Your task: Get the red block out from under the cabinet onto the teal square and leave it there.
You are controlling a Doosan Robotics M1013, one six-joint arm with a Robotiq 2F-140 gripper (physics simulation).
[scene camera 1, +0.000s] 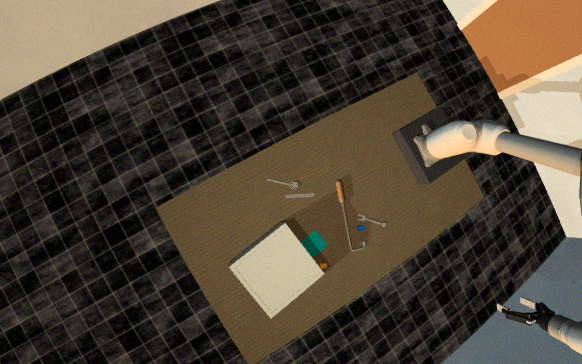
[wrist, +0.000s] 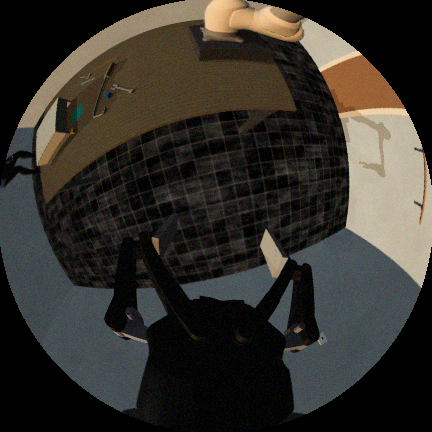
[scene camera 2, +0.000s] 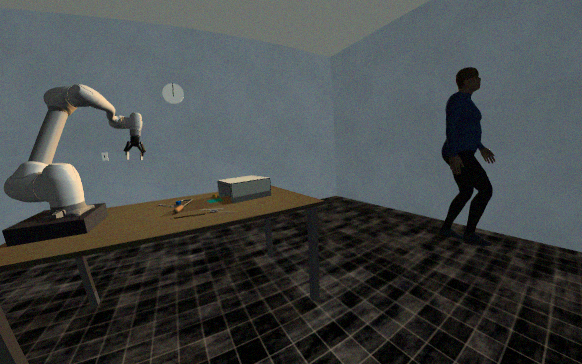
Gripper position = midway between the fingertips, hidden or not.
Note:
In view: my gripper (scene camera 1: 509, 303).
My gripper shows as well in the wrist view (wrist: 220, 230).

